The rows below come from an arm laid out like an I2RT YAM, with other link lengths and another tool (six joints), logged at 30 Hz.
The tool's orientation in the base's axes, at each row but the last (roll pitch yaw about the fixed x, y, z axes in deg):
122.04 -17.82 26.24
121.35 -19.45 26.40
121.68 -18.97 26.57
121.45 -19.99 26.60
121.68 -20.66 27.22
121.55 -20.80 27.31
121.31 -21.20 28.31
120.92 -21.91 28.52
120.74 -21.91 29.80
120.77 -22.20 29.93
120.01 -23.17 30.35
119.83 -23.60 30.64
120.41 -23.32 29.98
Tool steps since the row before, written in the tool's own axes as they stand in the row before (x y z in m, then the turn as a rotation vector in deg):
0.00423 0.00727 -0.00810 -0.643 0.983 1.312
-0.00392 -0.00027 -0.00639 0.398 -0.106 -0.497
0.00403 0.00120 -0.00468 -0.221 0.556 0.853
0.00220 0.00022 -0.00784 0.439 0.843 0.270
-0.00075 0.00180 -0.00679 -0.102 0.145 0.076
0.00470 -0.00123 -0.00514 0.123 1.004 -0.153
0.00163 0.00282 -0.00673 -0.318 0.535 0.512
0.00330 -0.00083 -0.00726 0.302 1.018 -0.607
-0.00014 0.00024 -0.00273 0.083 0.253 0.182
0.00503 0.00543 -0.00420 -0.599 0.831 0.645
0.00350 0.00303 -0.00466 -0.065 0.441 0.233
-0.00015 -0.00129 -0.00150 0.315 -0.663 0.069
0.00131 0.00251 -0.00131 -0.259 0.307 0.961
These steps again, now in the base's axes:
-0.00059 0.00306 0.01125 0.136 -1.755 -0.066
-0.00672 0.00291 0.00161 0.073 0.572 0.291
0.00090 0.00420 0.00460 0.261 -1.008 -0.048
-0.00240 0.00615 0.00477 0.492 -0.503 0.694
-0.00443 0.00315 0.00451 -0.047 -0.182 0.042
0.00108 0.00621 0.00320 -0.012 -0.451 0.918
-0.00257 0.00348 0.00610 0.017 -0.803 0.063
-0.00148 0.00677 0.00403 -0.141 -0.079 1.212
-0.00174 0.00157 0.00143 0.169 -0.233 0.146
0.00139 0.00176 0.00821 -0.118 -1.198 0.129
-0.00018 0.00282 0.00593 0.072 -0.447 0.218
-0.00098 0.00168 -0.00040 0.321 0.504 -0.432
0.00014 -0.00008 0.00312 0.362 -0.928 -0.306

